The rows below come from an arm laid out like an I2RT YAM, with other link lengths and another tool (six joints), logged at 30 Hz.
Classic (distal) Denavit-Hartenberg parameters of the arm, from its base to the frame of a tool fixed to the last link. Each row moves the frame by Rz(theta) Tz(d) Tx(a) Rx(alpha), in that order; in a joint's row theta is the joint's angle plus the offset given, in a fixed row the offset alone. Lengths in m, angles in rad.
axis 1: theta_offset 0; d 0.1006; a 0.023; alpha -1.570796
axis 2: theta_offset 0; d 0; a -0.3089; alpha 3.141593
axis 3: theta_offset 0.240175; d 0; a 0.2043; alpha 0
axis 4: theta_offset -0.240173; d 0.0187; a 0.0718; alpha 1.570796
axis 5: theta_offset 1.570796; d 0.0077; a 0; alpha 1.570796
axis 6: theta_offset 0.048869; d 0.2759; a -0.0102; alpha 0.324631
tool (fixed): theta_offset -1.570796; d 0.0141; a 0; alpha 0
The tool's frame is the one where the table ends.
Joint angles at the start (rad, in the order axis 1, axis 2, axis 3, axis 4, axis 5, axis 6):
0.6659 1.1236 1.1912 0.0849 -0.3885 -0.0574
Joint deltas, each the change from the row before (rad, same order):
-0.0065 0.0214 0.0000 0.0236 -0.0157 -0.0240
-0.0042 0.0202 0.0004 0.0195 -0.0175 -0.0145
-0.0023 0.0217 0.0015 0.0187 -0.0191 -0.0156
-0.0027 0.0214 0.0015 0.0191 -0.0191 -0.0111
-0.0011 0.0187 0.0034 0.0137 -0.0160 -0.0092
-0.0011 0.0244 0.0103 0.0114 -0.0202 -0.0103
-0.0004 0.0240 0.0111 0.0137 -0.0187 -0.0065
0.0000 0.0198 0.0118 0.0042 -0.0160 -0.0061
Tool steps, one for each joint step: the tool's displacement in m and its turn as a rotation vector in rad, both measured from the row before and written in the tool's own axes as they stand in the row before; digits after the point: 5 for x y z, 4 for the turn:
-0.00385 0.00077 0.00487 0.0170 0.0018 -0.0215
-0.00431 -0.00082 0.00433 0.0174 0.0000 -0.0099
-0.00484 -0.00189 0.00459 0.0209 -0.0006 -0.0091
-0.00459 -0.00166 0.00444 0.0191 0.0002 -0.0053
-0.00393 -0.00175 0.00390 0.0170 -0.0003 -0.0034
-0.00425 -0.00212 0.00526 0.0212 -0.0008 -0.0026
-0.00305 -0.00182 0.00557 0.0194 0.0024 -0.0008
-0.00342 -0.00185 0.00423 0.0167 -0.0016 0.0012

